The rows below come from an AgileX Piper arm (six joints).
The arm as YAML. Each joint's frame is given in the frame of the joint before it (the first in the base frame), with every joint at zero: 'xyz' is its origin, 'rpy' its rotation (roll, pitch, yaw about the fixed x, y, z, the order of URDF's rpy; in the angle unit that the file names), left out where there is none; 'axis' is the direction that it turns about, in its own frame. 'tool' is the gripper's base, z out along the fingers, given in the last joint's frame.
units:
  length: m
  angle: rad
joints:
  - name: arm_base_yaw
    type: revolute
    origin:
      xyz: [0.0, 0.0, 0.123]
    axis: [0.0, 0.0, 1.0]
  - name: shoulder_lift
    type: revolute
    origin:
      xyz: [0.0, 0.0, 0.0]
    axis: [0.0, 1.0, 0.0]
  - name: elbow
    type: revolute
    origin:
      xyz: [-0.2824, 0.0, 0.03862]
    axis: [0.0, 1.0, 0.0]
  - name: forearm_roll
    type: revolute
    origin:
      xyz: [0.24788, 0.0, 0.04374]
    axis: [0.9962, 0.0, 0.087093]
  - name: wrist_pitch
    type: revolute
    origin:
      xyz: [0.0, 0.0, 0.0]
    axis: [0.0, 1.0, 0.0]
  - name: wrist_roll
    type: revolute
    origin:
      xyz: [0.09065, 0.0, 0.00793]
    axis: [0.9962, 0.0, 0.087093]
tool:
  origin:
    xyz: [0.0, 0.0, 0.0]
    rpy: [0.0, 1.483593, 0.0]
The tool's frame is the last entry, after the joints.
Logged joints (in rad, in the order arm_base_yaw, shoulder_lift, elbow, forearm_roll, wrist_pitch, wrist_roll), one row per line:
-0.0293 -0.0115 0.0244 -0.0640 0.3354 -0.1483
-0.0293 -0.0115 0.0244 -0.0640 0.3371 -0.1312
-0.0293 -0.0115 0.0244 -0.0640 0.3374 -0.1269
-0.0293 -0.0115 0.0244 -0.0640 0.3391 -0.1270
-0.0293 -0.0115 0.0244 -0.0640 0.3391 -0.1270
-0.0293 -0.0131 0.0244 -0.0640 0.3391 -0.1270
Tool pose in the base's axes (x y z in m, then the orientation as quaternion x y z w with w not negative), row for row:
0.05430 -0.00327 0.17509 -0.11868 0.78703 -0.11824 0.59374
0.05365 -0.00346 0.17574 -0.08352 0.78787 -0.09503 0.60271
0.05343 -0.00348 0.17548 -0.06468 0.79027 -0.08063 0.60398
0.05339 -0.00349 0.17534 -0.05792 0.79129 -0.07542 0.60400
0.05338 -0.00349 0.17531 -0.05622 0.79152 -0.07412 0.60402
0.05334 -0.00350 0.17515 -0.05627 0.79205 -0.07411 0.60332
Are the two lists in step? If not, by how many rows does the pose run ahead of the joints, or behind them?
The pose runs 2 rows behind the joints: the pose in row i belongs to the joints in row i - 2.
